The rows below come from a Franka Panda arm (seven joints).
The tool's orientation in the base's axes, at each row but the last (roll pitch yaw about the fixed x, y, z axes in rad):
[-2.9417, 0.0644, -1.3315]
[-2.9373, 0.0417, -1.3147]
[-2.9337, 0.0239, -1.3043]
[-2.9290, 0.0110, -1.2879]
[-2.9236, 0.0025, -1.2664]
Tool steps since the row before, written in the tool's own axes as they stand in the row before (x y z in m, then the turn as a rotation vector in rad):
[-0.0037, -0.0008, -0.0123, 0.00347, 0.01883, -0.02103]
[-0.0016, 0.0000, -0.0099, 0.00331, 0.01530, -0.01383]
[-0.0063, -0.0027, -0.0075, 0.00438, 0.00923, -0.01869]
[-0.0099, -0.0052, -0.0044, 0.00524, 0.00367, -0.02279]
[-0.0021, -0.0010, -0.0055, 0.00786, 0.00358, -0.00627]
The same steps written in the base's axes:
[-0.0023, 0.0024, 0.0124, -0.02091, -0.00978, 0.01661]
[-0.0022, 0.0006, 0.0098, -0.01626, -0.00813, 0.01029]
[-0.0006, 0.0062, 0.0080, -0.01118, -0.00800, 0.01627]
[0.0012, 0.0106, 0.0055, -0.00653, -0.00760, 0.02144]
[-0.0008, 0.0019, 0.0056, -0.00227, -0.00897, 0.00533]

